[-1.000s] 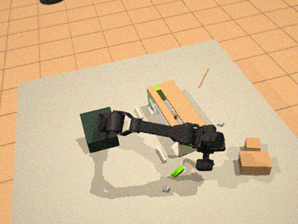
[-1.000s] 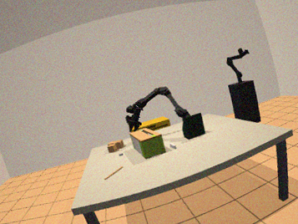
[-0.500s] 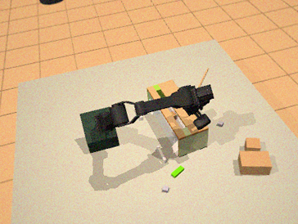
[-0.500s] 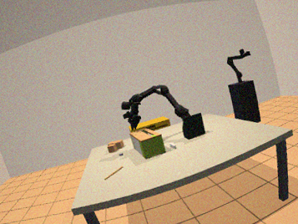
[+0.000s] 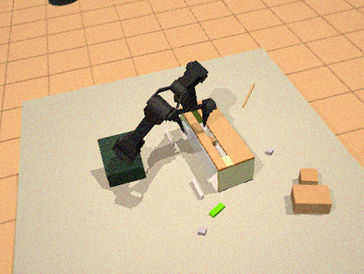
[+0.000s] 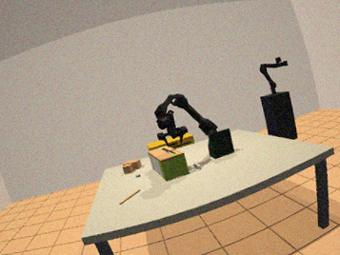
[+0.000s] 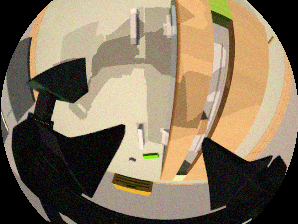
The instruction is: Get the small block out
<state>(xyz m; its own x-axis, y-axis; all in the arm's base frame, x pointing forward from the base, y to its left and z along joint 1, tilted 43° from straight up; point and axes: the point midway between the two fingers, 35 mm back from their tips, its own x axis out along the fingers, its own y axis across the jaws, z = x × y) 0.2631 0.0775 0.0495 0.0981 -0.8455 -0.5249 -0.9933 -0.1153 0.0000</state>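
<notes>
Now: gripper tip 9 cm above the box, 4 cm short of it and 1 cm to the left of it. Also, from my gripper tip: green flat piece (28 cm to the right, 15 cm below, 2 cm ahead); block (7 cm below, 6 cm ahead, 2 cm to the right); wooden stick (33 cm ahead, 32 cm to the left, 15 cm below).
</notes>
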